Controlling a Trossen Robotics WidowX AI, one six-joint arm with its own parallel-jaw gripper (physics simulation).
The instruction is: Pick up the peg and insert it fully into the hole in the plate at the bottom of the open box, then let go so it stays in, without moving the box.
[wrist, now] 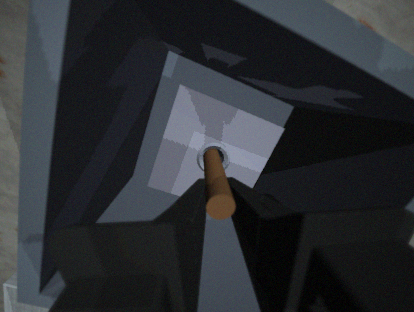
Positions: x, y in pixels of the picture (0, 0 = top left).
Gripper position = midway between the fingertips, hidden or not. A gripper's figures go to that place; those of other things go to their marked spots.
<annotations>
My gripper (215, 184): 0.11 m from the lens. A round peg (220, 204): 0.08 m from the lens. A box (98, 91): 0.09 m from the lens. A pale square plate (197, 123) is 0.14 m from the lens. The marked spots on the box and the pale square plate are 0.07 m apart.
</annotations>
